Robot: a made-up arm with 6 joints. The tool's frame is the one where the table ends. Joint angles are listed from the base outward.
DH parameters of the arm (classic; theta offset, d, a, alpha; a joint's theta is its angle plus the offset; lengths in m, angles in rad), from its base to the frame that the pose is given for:
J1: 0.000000 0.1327 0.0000 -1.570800
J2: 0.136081 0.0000 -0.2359 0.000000
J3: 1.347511 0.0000 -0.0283 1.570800
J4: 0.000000 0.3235 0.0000 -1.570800
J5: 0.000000 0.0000 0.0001 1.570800
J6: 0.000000 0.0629 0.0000 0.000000
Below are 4 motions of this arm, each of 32 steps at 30 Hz.
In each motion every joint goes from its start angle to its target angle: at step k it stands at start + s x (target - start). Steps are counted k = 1, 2, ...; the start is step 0. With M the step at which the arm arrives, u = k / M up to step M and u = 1 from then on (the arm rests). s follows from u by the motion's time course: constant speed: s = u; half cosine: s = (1 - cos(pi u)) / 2; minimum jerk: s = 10 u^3 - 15 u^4 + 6 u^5.
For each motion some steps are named. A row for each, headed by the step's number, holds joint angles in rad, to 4 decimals.
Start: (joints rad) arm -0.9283 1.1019 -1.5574 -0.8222 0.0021 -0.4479
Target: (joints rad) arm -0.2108 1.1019 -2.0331 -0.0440 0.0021 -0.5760
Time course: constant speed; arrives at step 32
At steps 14, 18, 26, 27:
14: -0.6144 1.1019 -1.7655 -0.4817 0.0021 -0.5039
18: -0.5247 1.1019 -1.8250 -0.3845 0.0021 -0.5200
26: -0.3453 1.1019 -1.9439 -0.1899 0.0021 -0.5520
27: -0.3229 1.1019 -1.9588 -0.1656 0.0021 -0.5560

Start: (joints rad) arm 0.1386 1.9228 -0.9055 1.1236 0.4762 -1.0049
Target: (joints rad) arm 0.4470 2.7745 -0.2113 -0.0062 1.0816 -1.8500
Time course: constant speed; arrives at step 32
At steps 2, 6, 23, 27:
2: 0.1579 1.9760 -0.8621 1.0530 0.5140 -1.0577
6: 0.1964 2.0825 -0.7753 0.9118 0.5897 -1.1634
23: 0.3603 2.5350 -0.4065 0.3116 0.9113 -1.6123
27: 0.3988 2.6414 -0.3198 0.1703 0.9870 -1.7180

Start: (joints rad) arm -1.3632 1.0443 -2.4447 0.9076 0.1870 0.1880
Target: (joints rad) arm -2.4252 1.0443 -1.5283 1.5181 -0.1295 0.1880
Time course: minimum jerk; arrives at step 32
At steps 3, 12, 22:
3: -1.3708 1.0443 -2.4382 0.9119 0.1847 0.1880
12: -1.6555 1.0443 -2.1925 1.0756 0.0999 0.1880
22: -2.2340 1.0443 -1.6933 1.4082 -0.0725 0.1880

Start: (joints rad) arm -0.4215 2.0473 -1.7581 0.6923 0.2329 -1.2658
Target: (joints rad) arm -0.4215 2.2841 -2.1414 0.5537 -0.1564 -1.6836
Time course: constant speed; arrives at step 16
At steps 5, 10, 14, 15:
5: -0.4215 2.1213 -1.8779 0.6490 0.1112 -1.3964
10: -0.4215 2.1953 -1.9977 0.6057 -0.0104 -1.5269
14: -0.4215 2.2545 -2.0935 0.5710 -0.1077 -1.6314
15: -0.4215 2.2693 -2.1174 0.5624 -0.1321 -1.6575

